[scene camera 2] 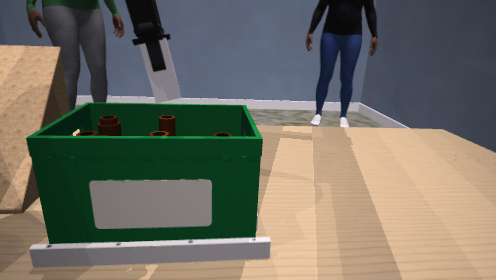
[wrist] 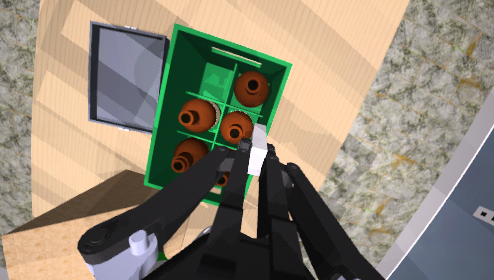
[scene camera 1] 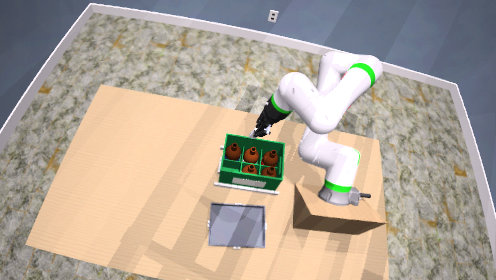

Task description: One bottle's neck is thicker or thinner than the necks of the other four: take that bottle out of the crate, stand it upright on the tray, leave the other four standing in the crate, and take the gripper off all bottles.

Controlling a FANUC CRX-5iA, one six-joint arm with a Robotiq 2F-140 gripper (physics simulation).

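Frame: origin at the arm's base, x ahead, y left, z up, level; centimetres.
Seen in the pictures: gripper, between the fingertips: (scene camera 2: 168,99) (wrist: 257,134) (scene camera 1: 251,136); arm's base, origin of its link: (scene camera 1: 333,198).
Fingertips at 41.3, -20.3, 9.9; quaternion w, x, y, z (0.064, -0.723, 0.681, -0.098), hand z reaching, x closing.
Note:
Pixels of each thing's top centre, then the offset from my fingertips to it, as dx, dy, dz. "spot": a spot on its surface instead.
- green crate, centre of its top: (scene camera 2: 160,117) (wrist: 210,129) (scene camera 1: 253,156) -2.1, +7.1, -4.2
- tray-side row, a spot on its surface: (scene camera 2: 109,128) (scene camera 1: 270,166) spot: -10.3, +9.9, -6.7
- tray-side middle bottle, centre of its top: (scene camera 2: 166,116) (wrist: 185,118) (scene camera 1: 251,166) -1.7, +11.9, -5.4
- end bottle, centre of its top: (wrist: 253,85) (scene camera 1: 234,145) +6.8, +2.5, -5.4
- base, centre of its top: (scene camera 2: 86,133) (wrist: 221,180) (scene camera 1: 273,152) -11.2, +3.2, -5.4
- grey tray, a spot on its surface: (wrist: 125,75) (scene camera 1: 233,227) spot: +1.9, +36.0, -21.1
The green crate (scene camera 1: 250,178) (scene camera 2: 150,167) (wrist: 166,100) holds five upright brown bottles. The bottle nearest the robot base in the tray-side row (scene camera 1: 269,172) (scene camera 2: 109,128) (wrist: 192,150) looks thicker-necked. Beside it stands the tray-side middle bottle (scene camera 1: 249,170) (scene camera 2: 167,125) (wrist: 198,116). The far-side row holds an end bottle (scene camera 1: 233,151) (wrist: 251,89), a middle bottle (scene camera 1: 251,155) (wrist: 236,127) and a bottle by the base (scene camera 1: 270,158) (wrist: 223,179), partly hidden in the wrist view. My gripper (scene camera 1: 254,135) (scene camera 2: 167,95) (wrist: 257,134) is shut and empty, above the crate's far side. The grey tray (scene camera 1: 237,227) (wrist: 125,75) bears no bottle.
White rails (scene camera 1: 246,189) (scene camera 2: 150,251) lie along the crate's foot. The wooden base block (scene camera 1: 330,222) (wrist: 75,220) carries the arm, to the right of crate and tray in scene camera 1. Two human figures (scene camera 2: 82,45) (scene camera 2: 345,55) stand beyond the table.

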